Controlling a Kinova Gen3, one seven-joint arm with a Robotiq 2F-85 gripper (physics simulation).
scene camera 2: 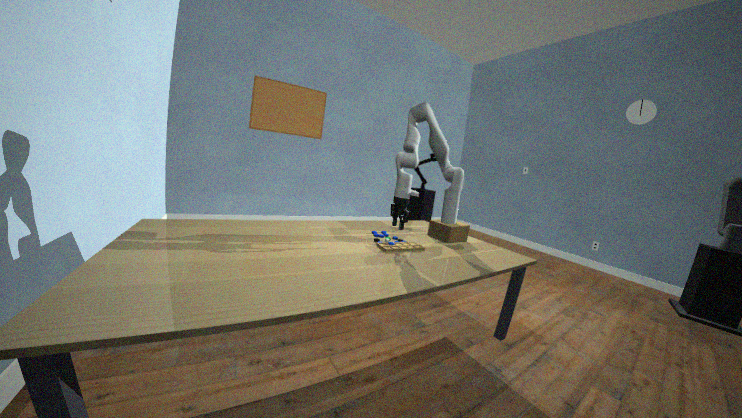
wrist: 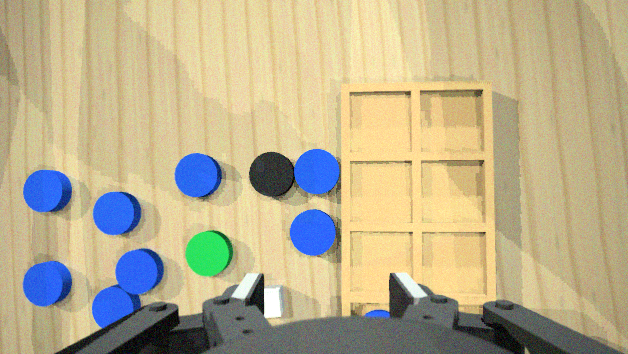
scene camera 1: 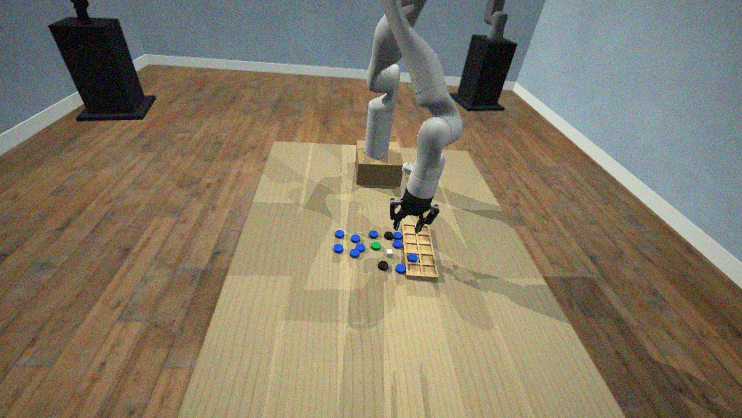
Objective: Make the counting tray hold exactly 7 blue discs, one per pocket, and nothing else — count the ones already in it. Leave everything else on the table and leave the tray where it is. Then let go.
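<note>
The wooden counting tray (scene camera 1: 421,277) (scene camera 2: 402,250) (wrist: 345,200) has two columns of pockets. One blue disc (scene camera 1: 412,257) (wrist: 376,313) sits in its left column, fourth pocket from the robot's end; the other visible pockets are empty. Two blue discs, one (scene camera 1: 397,235) (wrist: 316,171) and another (scene camera 1: 397,244) (wrist: 313,232), lie just left of the tray, and a third blue disc (scene camera 1: 400,268) lies by its near left corner. Several more blue discs lie farther left, including one (scene camera 1: 373,234) (wrist: 198,175). My gripper (scene camera 1: 408,229) (scene camera 2: 398,226) (wrist: 326,295) is partly open and empty, above the tray's robot-side end and left edge.
A black disc (scene camera 1: 388,235) (wrist: 271,174) lies against a blue disc. Another black disc (scene camera 1: 382,265) lies nearer the camera. A green disc (scene camera 1: 375,245) (wrist: 209,253) and a white cube (scene camera 1: 389,252) (wrist: 273,301) lie left of the tray. The arm stands on a wooden block (scene camera 1: 378,173) (scene camera 2: 449,231).
</note>
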